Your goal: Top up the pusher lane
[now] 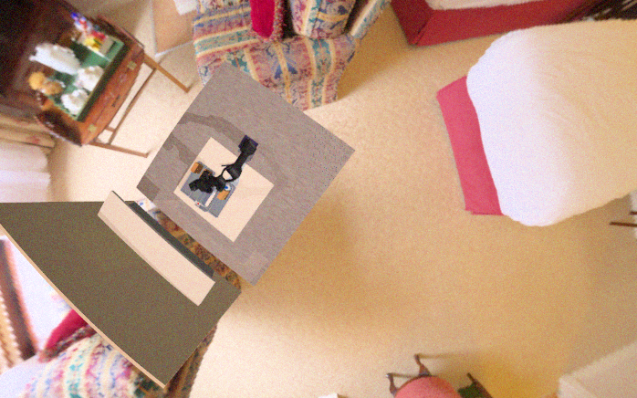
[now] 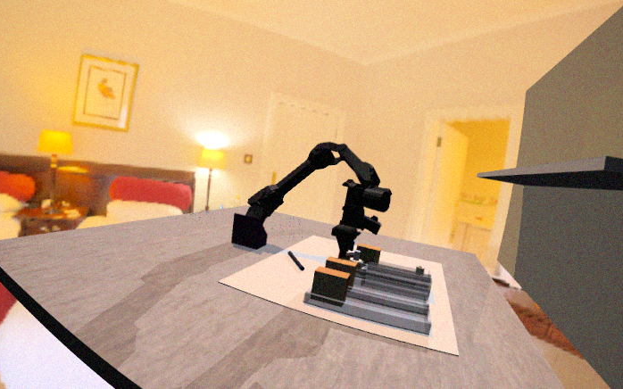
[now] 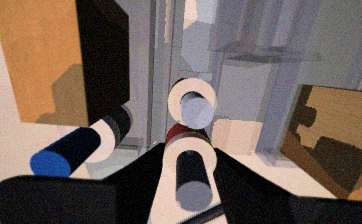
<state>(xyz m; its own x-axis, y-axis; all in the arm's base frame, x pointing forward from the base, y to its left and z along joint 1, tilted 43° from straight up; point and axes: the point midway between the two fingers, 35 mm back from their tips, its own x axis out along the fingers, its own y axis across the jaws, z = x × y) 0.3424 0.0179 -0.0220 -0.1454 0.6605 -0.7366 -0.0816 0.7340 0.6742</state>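
My gripper tip is now 14 cm past the thin black rod, 3 cm to the left of it and 4 cm above it. The rest, counted from my gripper tip: shelf: 51 cm ahead, 5 cm to the left, 32 cm above.
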